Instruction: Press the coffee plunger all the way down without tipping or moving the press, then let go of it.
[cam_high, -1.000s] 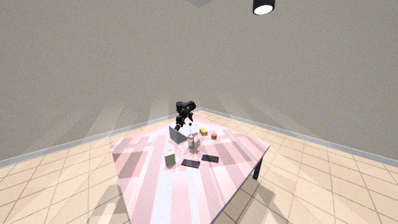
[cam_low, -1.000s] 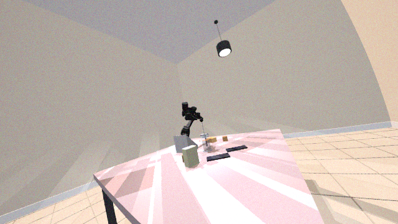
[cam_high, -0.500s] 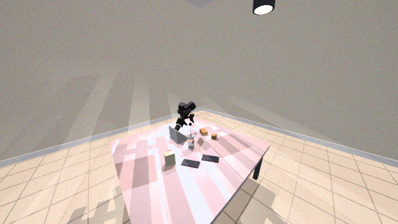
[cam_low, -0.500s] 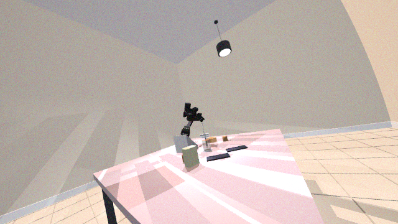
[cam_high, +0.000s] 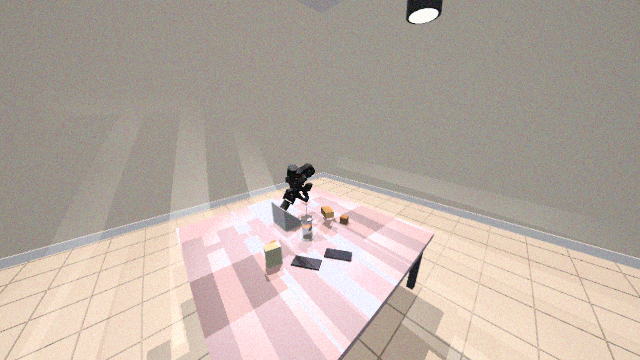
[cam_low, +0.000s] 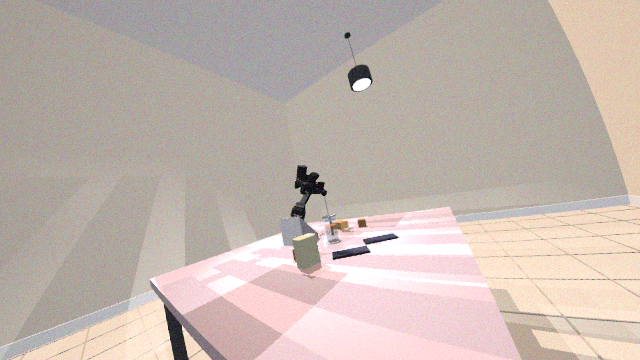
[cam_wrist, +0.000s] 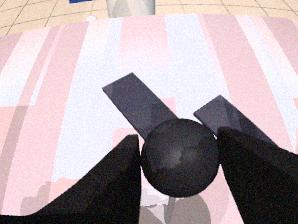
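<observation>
Right now the coffee press is 2 cm behind my gripper tip, 1 cm to the left of it and 14 cm below it. Also, from my gripper tip: box: 7 cm ahead, 27 cm to the right, 21 cm below.
</observation>
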